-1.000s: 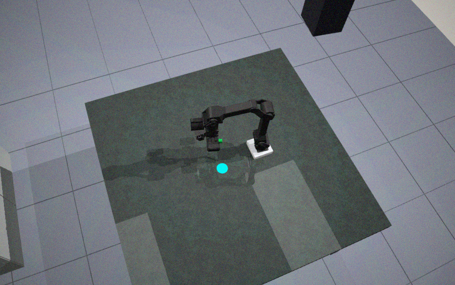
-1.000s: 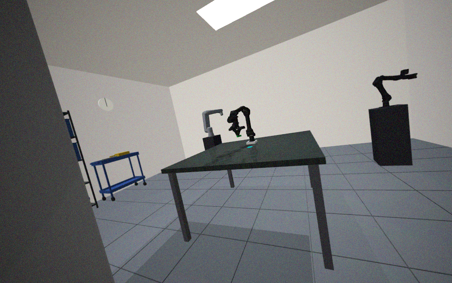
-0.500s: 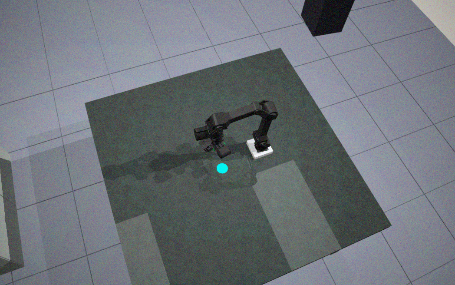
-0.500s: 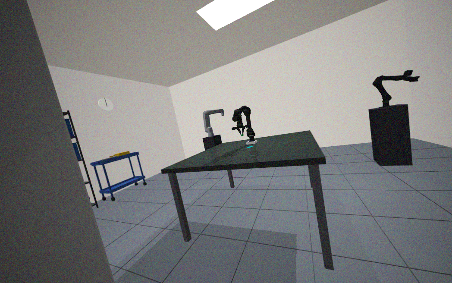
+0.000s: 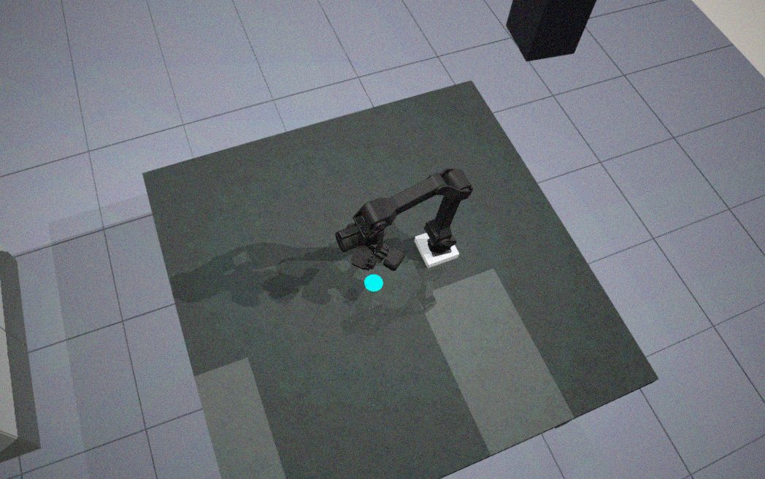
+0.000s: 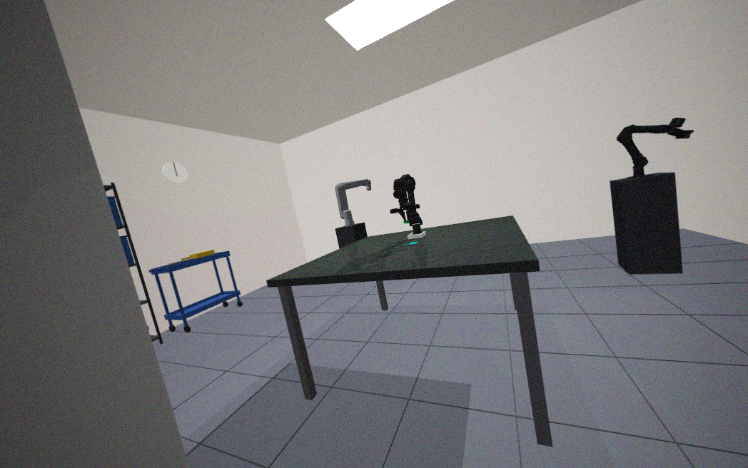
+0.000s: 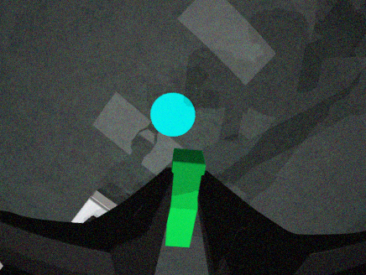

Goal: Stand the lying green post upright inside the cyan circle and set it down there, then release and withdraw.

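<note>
Now: gripper tip 10 mm past the cyan circle, 10 mm to the right of it and 140 mm above it. The rest, counted from my gripper tip: green post 10 mm behind, 10 mm to the right.
</note>
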